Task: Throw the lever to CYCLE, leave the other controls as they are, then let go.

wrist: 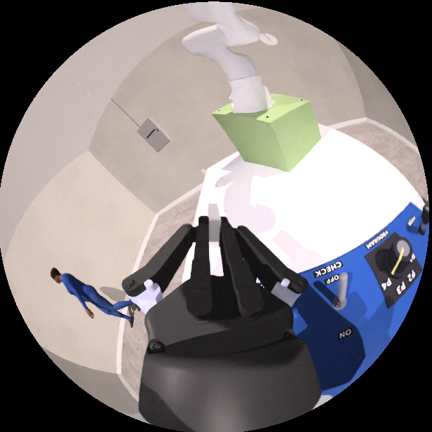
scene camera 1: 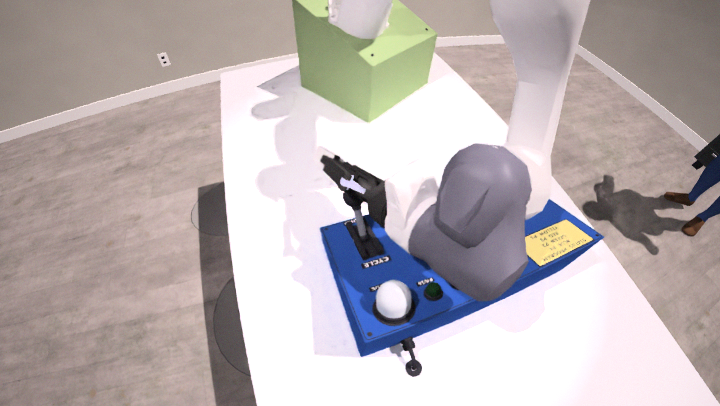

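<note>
The lever point(scene camera 1: 359, 221) has a grey shaft and a black ball knob. In the scene view it stands in a black slot on the blue panel point(scene camera 1: 352, 282) point(wrist: 370, 320), tilted toward the slot's far end, away from the CYCLE label point(scene camera 1: 376, 262). My gripper point(scene camera 1: 325, 158) point(wrist: 211, 211) is shut and empty. In the scene view it is just behind the knob, on the side away from CYCLE; the knob overlaps the fingers, and I cannot tell whether they touch. The lever does not show in the wrist view, where the gripper body covers part of the panel.
A CHECK toggle point(wrist: 342, 290) and a PROGRAM knob point(wrist: 401, 250) stand on the panel. A white dome point(scene camera 1: 393, 298) and a green light point(scene camera 1: 433, 290) are nearer the camera. A small black lever point(scene camera 1: 413, 367) sticks out at the panel's near side. A green block point(scene camera 1: 337, 75) point(wrist: 270, 145) carries the arm base.
</note>
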